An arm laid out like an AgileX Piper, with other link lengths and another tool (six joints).
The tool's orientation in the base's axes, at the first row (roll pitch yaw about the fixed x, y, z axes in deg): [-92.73 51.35 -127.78]
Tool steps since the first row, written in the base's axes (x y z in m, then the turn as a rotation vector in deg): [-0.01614 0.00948 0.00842 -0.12 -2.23 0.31]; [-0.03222 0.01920 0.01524 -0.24 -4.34 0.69]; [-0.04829 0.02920 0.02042 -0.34 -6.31 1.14]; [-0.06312 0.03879 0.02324 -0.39 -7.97 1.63]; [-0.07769 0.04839 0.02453 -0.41 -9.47 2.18]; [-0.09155 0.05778 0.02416 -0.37 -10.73 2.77]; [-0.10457 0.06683 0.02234 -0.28 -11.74 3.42]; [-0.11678 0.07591 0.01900 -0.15 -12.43 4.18]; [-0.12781 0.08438 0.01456 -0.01 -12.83 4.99]
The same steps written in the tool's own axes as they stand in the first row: [-0.00508 -0.00624 -0.01888 0.90 -1.69 1.19]; [-0.00905 -0.01129 -0.03781 1.70 -3.34 2.31]; [-0.01188 -0.01514 -0.05684 2.35 -4.94 3.37]; [-0.01315 -0.01724 -0.07456 2.81 -6.34 4.28]; [-0.01332 -0.01826 -0.09202 3.13 -7.66 5.12]; [-0.01236 -0.01807 -0.10874 3.27 -8.82 5.87]; [-0.01043 -0.01682 -0.12453 3.23 -9.84 6.51]; [-0.00763 -0.01425 -0.13964 2.93 -10.70 6.99]; [-0.00412 -0.01087 -0.15340 2.44 -11.40 7.32]
